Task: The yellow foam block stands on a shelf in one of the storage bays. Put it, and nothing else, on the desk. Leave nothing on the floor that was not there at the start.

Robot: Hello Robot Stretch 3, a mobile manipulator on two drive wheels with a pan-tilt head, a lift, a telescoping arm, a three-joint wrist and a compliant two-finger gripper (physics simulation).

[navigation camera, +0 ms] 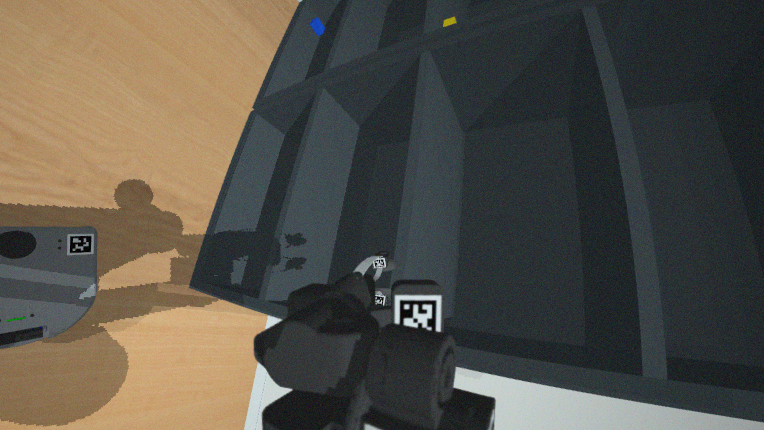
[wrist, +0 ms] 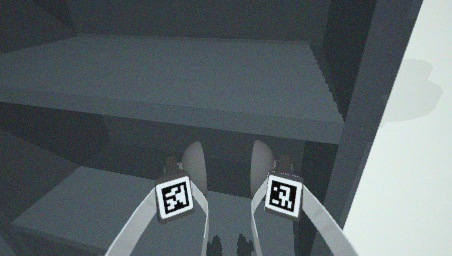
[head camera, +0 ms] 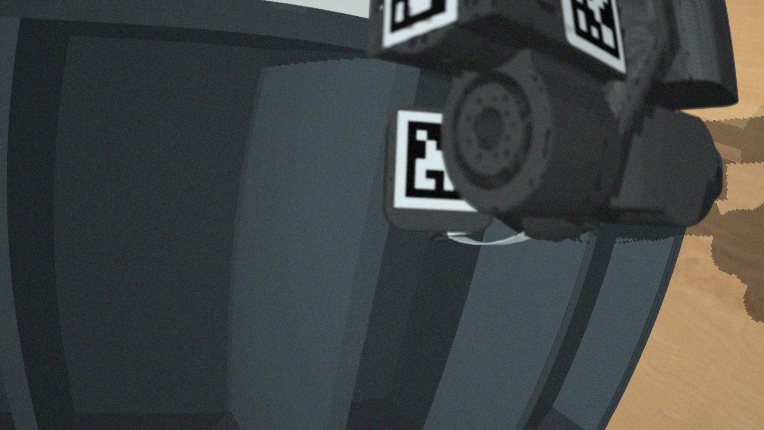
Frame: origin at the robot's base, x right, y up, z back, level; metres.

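Where they show: gripper, fingertip midpoint: (navigation camera: pixel 385 275) (wrist: pixel 227 160); robot's base, origin of the base link: (navigation camera: pixel 17 242).
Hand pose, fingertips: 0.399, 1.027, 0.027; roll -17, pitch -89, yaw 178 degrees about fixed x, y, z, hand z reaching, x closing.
Note:
Things, the pixels of their top centre, and the offset from my fingertips, as dx, dy, dz. Level surfaces: height alone.
- small yellow block, middle of its top: (navigation camera: pixel 456 29) +0.564, +0.009, -0.866
- blue block, middle of its top: (navigation camera: pixel 320 25) +0.739, -0.905, -1.408
- wooden floor, its level: dy -1.027
A small yellow block (navigation camera: pixel 449 21) shows at the top of the navigation view, on a shelf in a bay of the dark storage unit (head camera: pixel 299 213) (navigation camera: pixel 625 160) (wrist: pixel 200 75). My gripper (navigation camera: pixel 380 281) (wrist: pixel 227 160) is open, with nothing between its fingertips. In the navigation view it is well below the yellow block, at a different bay near the white wall. In the wrist view its fingertips are below a shelf board's front edge. In the head view the wrist hides most of the gripper. The yellow block does not show in the head or wrist view. The desk does not show.
A blue block (navigation camera: pixel 317 26) lies on another shelf, left of the yellow one. Upright dividers and shelf boards surround the gripper. The white wall (navigation camera: pixel 534 397) (wrist: pixel 415 160) stands beside the unit. My base (navigation camera: pixel 48 277) is on the wooden floor (head camera: pixel 689 288) (navigation camera: pixel 160 106) at left.

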